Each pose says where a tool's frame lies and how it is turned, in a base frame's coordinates. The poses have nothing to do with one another.
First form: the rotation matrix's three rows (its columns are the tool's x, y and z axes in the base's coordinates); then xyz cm. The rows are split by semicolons.
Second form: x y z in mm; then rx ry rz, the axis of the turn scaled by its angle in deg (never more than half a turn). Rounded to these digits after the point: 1 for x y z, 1 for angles.
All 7 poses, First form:
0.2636 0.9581 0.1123; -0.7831 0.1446 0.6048; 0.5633 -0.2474 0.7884; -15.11 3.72 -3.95
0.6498 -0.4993 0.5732; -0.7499 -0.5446 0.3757; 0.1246 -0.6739 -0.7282; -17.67 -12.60 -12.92
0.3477 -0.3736 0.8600; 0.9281 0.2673 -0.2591; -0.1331 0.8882 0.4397; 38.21 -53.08 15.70
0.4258 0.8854 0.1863; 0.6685 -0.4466 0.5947; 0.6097 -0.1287 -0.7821; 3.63 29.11 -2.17
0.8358 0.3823 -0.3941; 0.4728 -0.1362 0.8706; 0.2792 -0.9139 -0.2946; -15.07 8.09 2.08
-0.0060 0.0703 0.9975; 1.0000 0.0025 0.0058; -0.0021 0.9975 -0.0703; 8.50 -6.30 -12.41
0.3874 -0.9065 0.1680; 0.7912 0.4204 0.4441; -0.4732 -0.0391 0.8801; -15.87 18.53 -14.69
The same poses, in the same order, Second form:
-151.1 37.2 -39.5 -36.1 -19.1 -73.8
-176.7 -126.0 -129.2 -129.6 55.4 -30.9
382.1 -530.8 157.0 50.7 43.9 57.6
36.3 291.1 -21.7 -129.0 -75.5 -38.7
-150.7 80.9 20.8 -100.3 -37.8 5.1
85.0 -63.0 -124.1 72.0 72.6 67.5
-158.7 185.3 -146.9 -18.0 23.9 63.2

